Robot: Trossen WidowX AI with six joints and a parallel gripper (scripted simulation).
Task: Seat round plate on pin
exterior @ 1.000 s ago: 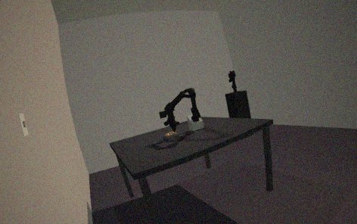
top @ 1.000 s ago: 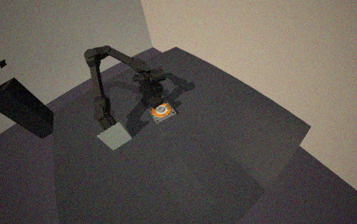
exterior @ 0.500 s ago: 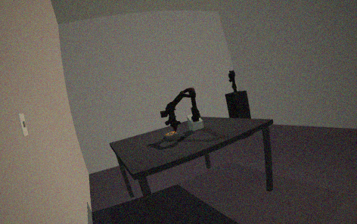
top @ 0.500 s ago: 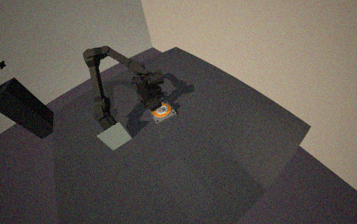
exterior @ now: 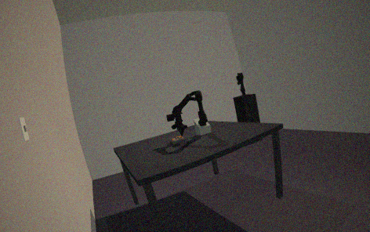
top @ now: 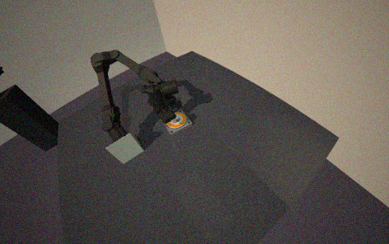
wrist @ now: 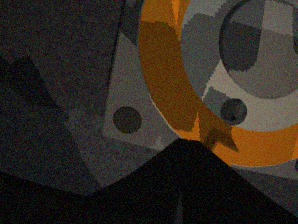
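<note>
Now: gripper tip 5 cm short of the square grey base, 2 cm to the left of it and 2 cm above it.
</note>
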